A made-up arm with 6 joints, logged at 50 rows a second.
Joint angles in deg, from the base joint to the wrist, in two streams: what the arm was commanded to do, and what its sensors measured. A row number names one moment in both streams.
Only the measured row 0 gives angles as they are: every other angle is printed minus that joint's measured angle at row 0.
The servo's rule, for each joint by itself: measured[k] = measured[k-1] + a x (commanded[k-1-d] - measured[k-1]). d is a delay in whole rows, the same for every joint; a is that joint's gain. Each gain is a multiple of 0.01, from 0.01 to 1. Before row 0 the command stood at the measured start. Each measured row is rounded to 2 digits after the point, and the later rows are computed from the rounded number. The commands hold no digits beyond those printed.
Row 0, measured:
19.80 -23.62 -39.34 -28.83 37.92 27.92
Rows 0 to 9, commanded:
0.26 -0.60 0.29 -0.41 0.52 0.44
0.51 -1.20 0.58 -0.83 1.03 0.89
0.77 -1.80 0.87 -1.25 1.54 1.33
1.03 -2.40 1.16 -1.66 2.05 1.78
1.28 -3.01 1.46 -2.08 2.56 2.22
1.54 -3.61 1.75 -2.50 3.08 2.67
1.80 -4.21 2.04 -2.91 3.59 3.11
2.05 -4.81 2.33 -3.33 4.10 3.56
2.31 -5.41 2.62 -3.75 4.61 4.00
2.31 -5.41 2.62 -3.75 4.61 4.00
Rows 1 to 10, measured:
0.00 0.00 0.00 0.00 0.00 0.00
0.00 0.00 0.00 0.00 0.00 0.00
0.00 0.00 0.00 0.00 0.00 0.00
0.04 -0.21 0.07 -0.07 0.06 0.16
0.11 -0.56 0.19 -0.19 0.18 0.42
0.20 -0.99 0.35 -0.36 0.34 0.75
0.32 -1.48 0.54 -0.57 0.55 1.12
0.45 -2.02 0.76 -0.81 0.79 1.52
0.60 -2.58 1.00 -1.08 1.06 1.93
0.77 -3.15 1.25 -1.37 1.36 2.35
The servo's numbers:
d 3
a 0.14 0.35 0.24 0.16 0.12 0.36

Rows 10 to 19, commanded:
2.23 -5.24 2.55 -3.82 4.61 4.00
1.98 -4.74 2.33 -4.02 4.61 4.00
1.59 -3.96 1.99 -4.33 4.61 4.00
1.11 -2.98 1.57 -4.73 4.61 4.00
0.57 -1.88 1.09 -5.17 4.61 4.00
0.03 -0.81 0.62 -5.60 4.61 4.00
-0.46 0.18 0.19 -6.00 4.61 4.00
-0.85 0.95 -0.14 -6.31 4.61 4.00
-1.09 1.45 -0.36 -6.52 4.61 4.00
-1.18 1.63 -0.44 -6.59 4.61 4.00
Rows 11 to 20, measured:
0.95 -3.73 1.51 -1.68 1.69 2.79
1.14 -4.32 1.78 -2.01 2.04 3.23
1.30 -4.70 1.98 -2.29 2.35 3.51
1.43 -4.89 2.12 -2.53 2.62 3.69
1.51 -4.84 2.17 -2.77 2.86 3.80
1.52 -4.53 2.13 -3.02 3.07 3.87
1.46 -3.99 2.00 -3.29 3.25 3.92
1.34 -3.25 1.78 -3.59 3.41 3.95
1.16 -2.40 1.50 -3.91 3.55 3.97
0.93 -1.50 1.19 -4.24 3.68 3.98

